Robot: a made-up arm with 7 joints. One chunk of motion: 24 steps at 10 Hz.
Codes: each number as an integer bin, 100 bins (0 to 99) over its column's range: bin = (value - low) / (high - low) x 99, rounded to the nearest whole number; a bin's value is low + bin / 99 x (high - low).
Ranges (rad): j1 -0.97..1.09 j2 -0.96..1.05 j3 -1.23..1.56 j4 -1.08..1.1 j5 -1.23..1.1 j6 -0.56..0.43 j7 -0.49..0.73
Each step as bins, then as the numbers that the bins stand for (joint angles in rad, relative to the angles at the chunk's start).
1 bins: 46 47 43 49 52 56 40
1 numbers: -0.0128 -0.0058 -0.0182 -0.0010 -0.0062 0.0000 0.0029
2 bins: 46 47 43 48 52 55 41
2 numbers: -0.0128 -0.0058 -0.0182 -0.0230 -0.0062 -0.0100 0.0153
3 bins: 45 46 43 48 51 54 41
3 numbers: -0.0336 -0.0261 -0.0182 -0.0230 -0.0297 -0.0200 0.0153
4 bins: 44 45 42 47 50 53 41
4 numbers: -0.0544 -0.0464 -0.0464 -0.0451 -0.0532 -0.0300 0.0153
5 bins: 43 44 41 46 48 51 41
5 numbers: -0.0753 -0.0667 -0.0745 -0.0671 -0.1003 -0.0500 0.0153
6 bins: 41 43 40 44 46 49 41
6 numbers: -0.1169 -0.0870 -0.1027 -0.1111 -0.1474 -0.0700 0.0153
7 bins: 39 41 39 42 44 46 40
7 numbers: -0.1585 -0.1276 -0.1309 -0.1552 -0.1944 -0.1000 0.0029
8 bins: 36 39 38 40 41 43 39
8 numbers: -0.2209 -0.1682 -0.1591 -0.1992 -0.2651 -0.1300 -0.0094
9 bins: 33 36 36 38 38 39 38
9 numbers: -0.2833 -0.2291 -0.2155 -0.2432 -0.3357 -0.1700 -0.0217
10 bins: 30 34 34 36 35 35 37
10 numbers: -0.3458 -0.2697 -0.2718 -0.2873 -0.4063 -0.2100 -0.0340
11 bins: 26 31 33 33 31 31 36
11 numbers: -0.4290 -0.3306 -0.3000 -0.3533 -0.5004 -0.2500 -0.0464
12 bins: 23 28 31 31 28 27 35
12 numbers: -0.4914 -0.3915 -0.3564 -0.3974 -0.5710 -0.2900 -0.0587
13 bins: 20 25 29 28 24 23 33
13 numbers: -0.5538 -0.4524 -0.4127 -0.4634 -0.6652 -0.3300 -0.0833
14 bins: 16 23 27 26 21 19 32
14 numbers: -0.6371 -0.4930 -0.4691 -0.5075 -0.7358 -0.3700 -0.0957
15 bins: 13 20 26 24 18 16 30
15 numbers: -0.6995 -0.5539 -0.4973 -0.5515 -0.8064 -0.4000 -0.1203
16 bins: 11 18 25 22 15 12 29
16 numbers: -0.7411 -0.5945 -0.5255 -0.5956 -0.8770 -0.4400 -0.1326
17 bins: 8 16 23 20 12 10 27
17 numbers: -0.8035 -0.6352 -0.5818 -0.6396 -0.9476 -0.4600 -0.1573
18 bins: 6 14 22 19 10 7 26
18 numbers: -0.8452 -0.6758 -0.6100 -0.6616 -0.9946 -0.4900 -0.1696
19 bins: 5 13 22 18 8 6 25
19 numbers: -0.8660 -0.6961 -0.6100 -0.6836 -1.0417 -0.5000 -0.1819
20 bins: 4 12 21 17 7 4 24
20 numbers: -0.8868 -0.7164 -0.6382 -0.7057 -1.0653 -0.5200 -0.1942
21 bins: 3 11 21 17 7 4 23
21 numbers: -0.9076 -0.7367 -0.6382 -0.7057 -1.0653 -0.5200 -0.2066
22 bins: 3 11 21 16 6 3 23
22 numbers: -0.9076 -0.7367 -0.6382 -0.7277 -1.0888 -0.5300 -0.2066
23 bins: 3 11 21 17 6 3 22
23 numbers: -0.9076 -0.7367 -0.6382 -0.7057 -1.0888 -0.5300 -0.2189
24 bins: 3 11 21 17 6 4 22
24 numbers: -0.9076 -0.7367 -0.6382 -0.7057 -1.0888 -0.5200 -0.2189
